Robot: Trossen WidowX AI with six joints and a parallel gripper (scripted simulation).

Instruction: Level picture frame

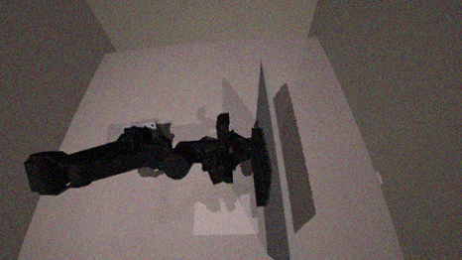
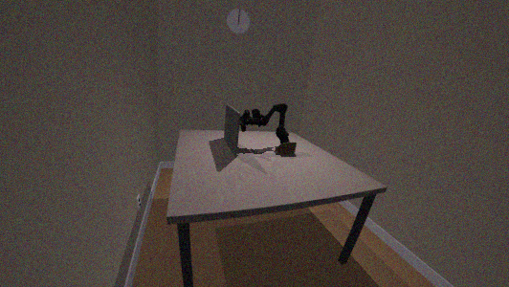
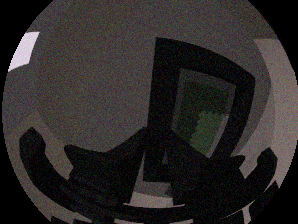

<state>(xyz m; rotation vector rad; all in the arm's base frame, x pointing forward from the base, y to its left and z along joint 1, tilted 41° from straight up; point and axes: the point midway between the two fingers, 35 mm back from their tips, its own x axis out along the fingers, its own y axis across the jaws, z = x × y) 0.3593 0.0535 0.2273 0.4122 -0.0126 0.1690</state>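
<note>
The picture frame lies 5 cm below my gripper tip, 2 cm to the right of it and 1 cm ahead of it. Also, from my gripper tip: wall panel: 6 cm below, 2 cm ahead, 1 cm to the right.
</note>
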